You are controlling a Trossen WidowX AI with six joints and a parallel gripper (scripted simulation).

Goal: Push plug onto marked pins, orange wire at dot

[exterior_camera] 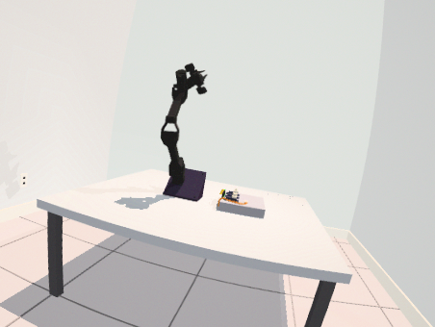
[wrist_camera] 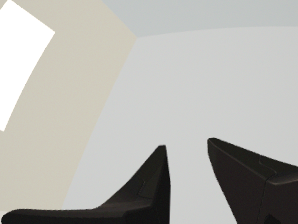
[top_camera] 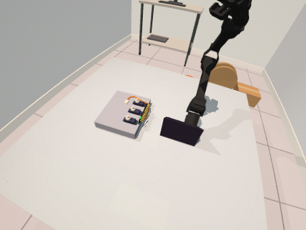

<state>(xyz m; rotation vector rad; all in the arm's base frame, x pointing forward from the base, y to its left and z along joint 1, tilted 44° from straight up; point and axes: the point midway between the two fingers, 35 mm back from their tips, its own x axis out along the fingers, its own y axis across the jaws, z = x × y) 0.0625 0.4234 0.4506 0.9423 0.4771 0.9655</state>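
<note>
My gripper tip is 22 cm short of the green band, 3 cm to the right of it and 66 cm above it. Round my gripper tip: grey printed holder 38 cm ahead, 2 cm to the right, 70 cm below.
</note>
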